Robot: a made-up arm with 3 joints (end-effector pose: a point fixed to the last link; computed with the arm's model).
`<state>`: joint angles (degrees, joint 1 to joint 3).
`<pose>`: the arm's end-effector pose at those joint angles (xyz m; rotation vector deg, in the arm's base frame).
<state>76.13 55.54 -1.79</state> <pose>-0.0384 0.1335 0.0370 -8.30 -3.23 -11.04</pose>
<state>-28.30 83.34 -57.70</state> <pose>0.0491 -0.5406 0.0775 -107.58 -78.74 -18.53</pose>
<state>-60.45 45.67 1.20</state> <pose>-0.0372 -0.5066 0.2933 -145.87 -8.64 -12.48</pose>
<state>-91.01 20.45 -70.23</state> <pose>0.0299 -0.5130 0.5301 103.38 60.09 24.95</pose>
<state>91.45 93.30 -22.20</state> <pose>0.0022 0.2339 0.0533 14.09 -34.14 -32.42</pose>
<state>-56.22 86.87 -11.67</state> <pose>-0.0164 -0.5740 0.3199 -127.07 -36.71 28.42</pose>
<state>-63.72 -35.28 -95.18</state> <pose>0.0163 -0.5429 0.3333 75.13 14.52 43.12</pose>
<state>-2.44 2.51 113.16</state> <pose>0.0318 -0.3068 0.1321 5.11 59.96 5.42</pose>
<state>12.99 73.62 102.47</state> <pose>0.0242 -0.3664 0.0539 -10.63 35.56 76.40</pose>
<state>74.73 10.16 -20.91</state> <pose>0.0076 0.1709 0.0829 -40.84 36.05 -25.80</pose>
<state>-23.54 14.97 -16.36</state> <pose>0.0004 -0.4013 0.0338 -128.33 4.49 -49.43</pose>
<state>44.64 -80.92 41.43</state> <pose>0.2101 0.0068 0.0032 -14.48 116.37 -60.13</pose>
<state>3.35 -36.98 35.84</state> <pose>0.1127 -0.1778 0.0033 -55.10 69.36 -61.84</pose>
